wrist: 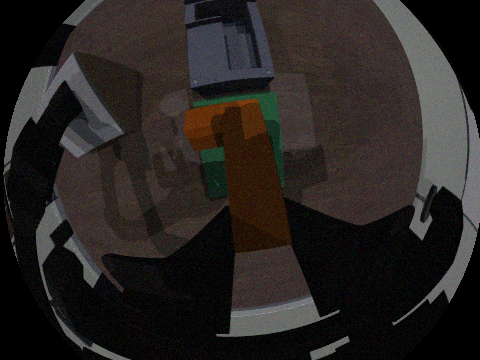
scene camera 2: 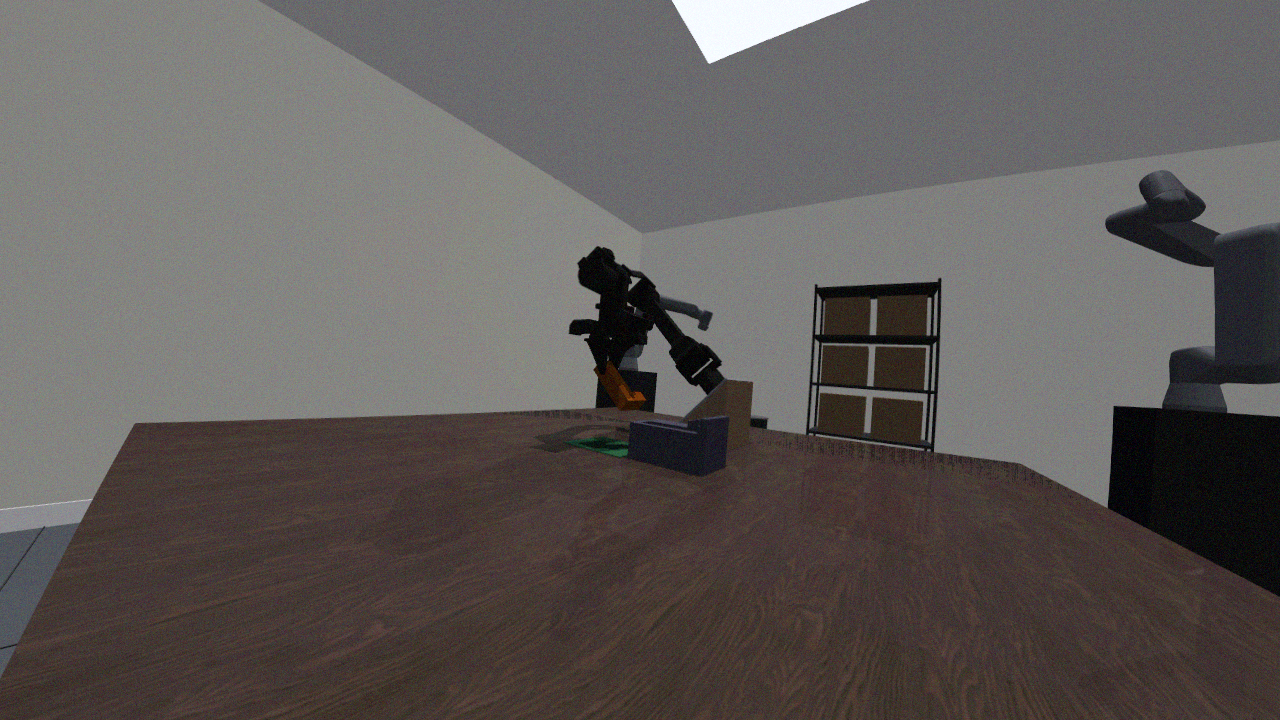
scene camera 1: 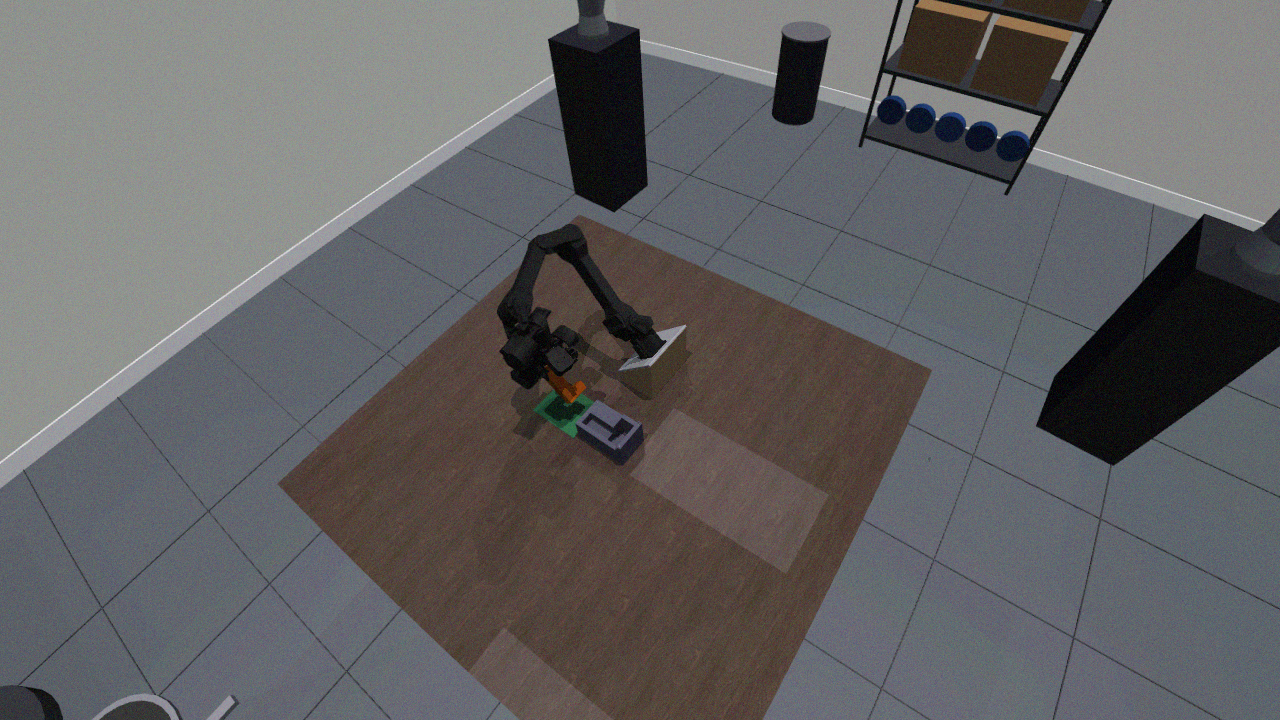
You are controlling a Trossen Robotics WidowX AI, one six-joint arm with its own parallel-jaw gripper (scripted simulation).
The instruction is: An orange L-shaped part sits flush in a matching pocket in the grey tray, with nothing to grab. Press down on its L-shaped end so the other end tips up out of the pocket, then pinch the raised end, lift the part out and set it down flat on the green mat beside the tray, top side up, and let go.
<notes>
My gripper carries an orange L-shaped part. I also see a green mat.
My gripper shows as well in the wrist view and in scene camera 1.
</notes>
